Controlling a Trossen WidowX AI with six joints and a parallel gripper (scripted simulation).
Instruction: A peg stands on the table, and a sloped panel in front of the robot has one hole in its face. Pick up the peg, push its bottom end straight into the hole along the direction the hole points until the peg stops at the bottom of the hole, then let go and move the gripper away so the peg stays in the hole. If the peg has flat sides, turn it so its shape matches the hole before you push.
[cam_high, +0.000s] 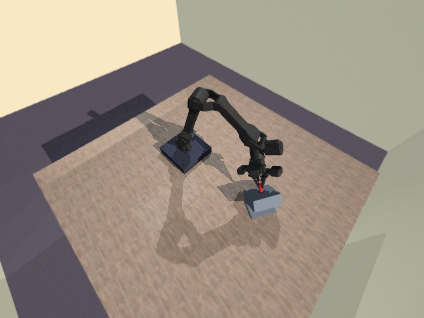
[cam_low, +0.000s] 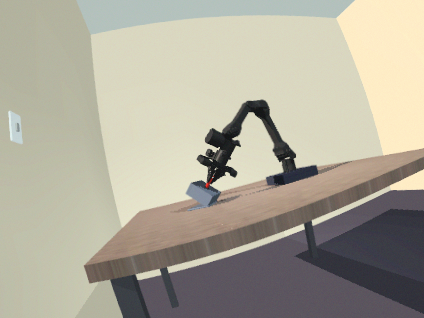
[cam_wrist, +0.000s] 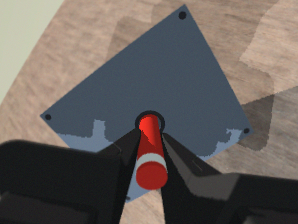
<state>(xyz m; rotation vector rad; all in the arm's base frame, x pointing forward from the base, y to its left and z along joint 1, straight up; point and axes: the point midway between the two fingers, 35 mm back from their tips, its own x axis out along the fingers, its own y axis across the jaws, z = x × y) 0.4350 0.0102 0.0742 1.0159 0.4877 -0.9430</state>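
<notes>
Now: gripper tip 40 mm above the sloped panel, 20 mm to the left of it and 20 mm short of it. Also, from my gripper tip: peg: 10 mm to the left, 10 mm behind, 10 mm above; wedge support: 90 mm below, 40 mm ahead, 30 mm to the right.
</notes>
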